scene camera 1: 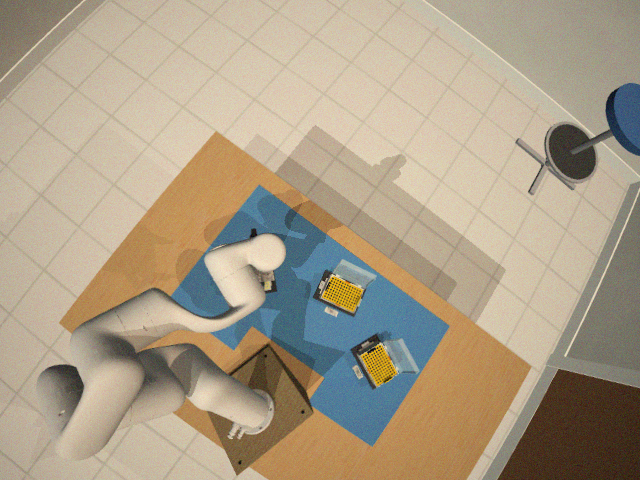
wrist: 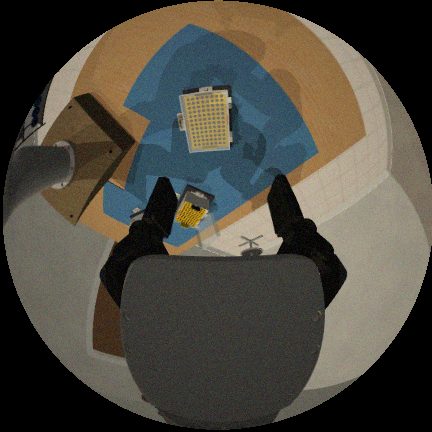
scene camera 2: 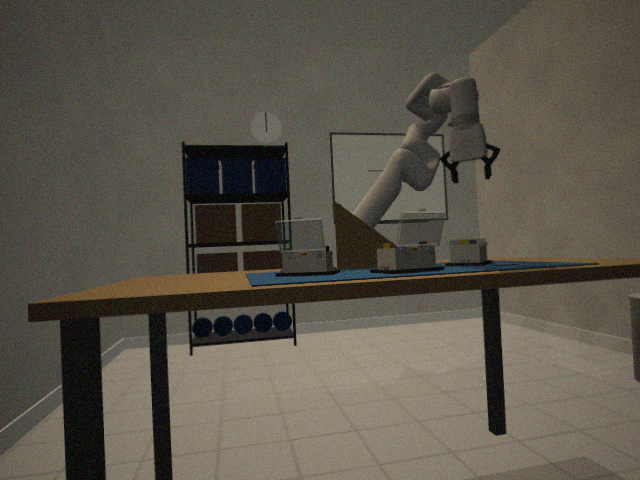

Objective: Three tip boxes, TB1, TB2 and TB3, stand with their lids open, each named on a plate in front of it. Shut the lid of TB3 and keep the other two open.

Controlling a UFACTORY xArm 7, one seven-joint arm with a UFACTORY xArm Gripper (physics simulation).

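Frame: origin at the arm's base, x ahead, y left, z up, level; millimetres.
Seen in the pictures: gripper, fingertip midpoint: [wrist: 221, 185] [scene camera 2: 471, 181]; arm's base, link origin: [scene camera 1: 254, 411] [wrist: 59, 164] [scene camera 2: 361, 223].
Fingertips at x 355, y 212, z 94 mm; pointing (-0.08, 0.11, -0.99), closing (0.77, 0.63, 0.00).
Note:
Pixels of each thing's middle, then the offset from my fingertips to it. Level surfaces: height alone.
- tip box, body centre: [wrist: 201, 120] [scene camera 2: 464, 251] [scene camera 1: 251, 283] dx -47, dy -4, dz -209 mm
- middle box, body centre: [scene camera 2: 405, 246] [scene camera 1: 343, 293] [wrist: 189, 216] dx +78, dy -275, dz -184 mm
- third box, body centre: [scene camera 2: 309, 262] [scene camera 1: 374, 365] [wrist: 141, 222] dx -70, dy -492, dz -215 mm
- blue mat, surface height: dz -248 mm
- wooden table, surface height: dz -251 mm
One tip box [scene camera 1: 267, 285] [scene camera 2: 467, 252] [wrist: 205, 120] has its clear lid lying flat over the yellow tips; the arm hides most of it in scene camera 1. The middle box [scene camera 1: 343, 293] [scene camera 2: 413, 257] [wrist: 192, 212] has its lid [scene camera 1: 354, 272] [scene camera 2: 421, 228] standing open. The third box [scene camera 1: 378, 364] [scene camera 2: 306, 261] has its lid [scene camera 1: 402, 355] [scene camera 2: 300, 235] open too; a finger mostly hides it in the wrist view. The name plates are too small to read. My gripper [scene camera 2: 471, 179] [wrist: 221, 185] is wide open and empty, high above the mat near the closed box and touching no box.
The boxes stand on a blue mat [scene camera 1: 413, 320] on the wooden table [scene camera 1: 170, 196] [scene camera 2: 155, 291]. The arm's brown pedestal [scene camera 1: 289, 395] [wrist: 90, 125] stands at the mat's inner edge. The two open lids rise above their boxes. A blue stool [scene camera 1: 628, 118] stands off the table.

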